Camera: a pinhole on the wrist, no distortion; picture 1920 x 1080 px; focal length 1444.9 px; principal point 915.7 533.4 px. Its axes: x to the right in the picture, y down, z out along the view. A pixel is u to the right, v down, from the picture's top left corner.
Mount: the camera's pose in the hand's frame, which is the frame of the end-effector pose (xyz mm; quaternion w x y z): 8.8 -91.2 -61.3 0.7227 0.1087 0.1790 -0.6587
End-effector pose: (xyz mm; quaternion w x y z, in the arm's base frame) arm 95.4 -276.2 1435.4 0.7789 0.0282 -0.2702 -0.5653
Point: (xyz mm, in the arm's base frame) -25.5 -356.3 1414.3
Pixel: 1168 798
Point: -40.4 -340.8 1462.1
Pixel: 779 697
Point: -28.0 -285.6 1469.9
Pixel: 343 256
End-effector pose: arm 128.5 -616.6 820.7 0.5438 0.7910 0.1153 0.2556
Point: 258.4 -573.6 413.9
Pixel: 1842 334
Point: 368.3 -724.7 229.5
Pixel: 1470 272
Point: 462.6 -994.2 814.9
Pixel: outside the picture
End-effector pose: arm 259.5 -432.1 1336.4 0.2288 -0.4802 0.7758 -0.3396
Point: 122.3 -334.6 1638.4
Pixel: behind the camera
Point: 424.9 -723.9 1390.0
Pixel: outside the picture
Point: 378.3 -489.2 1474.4
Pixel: 1824 113
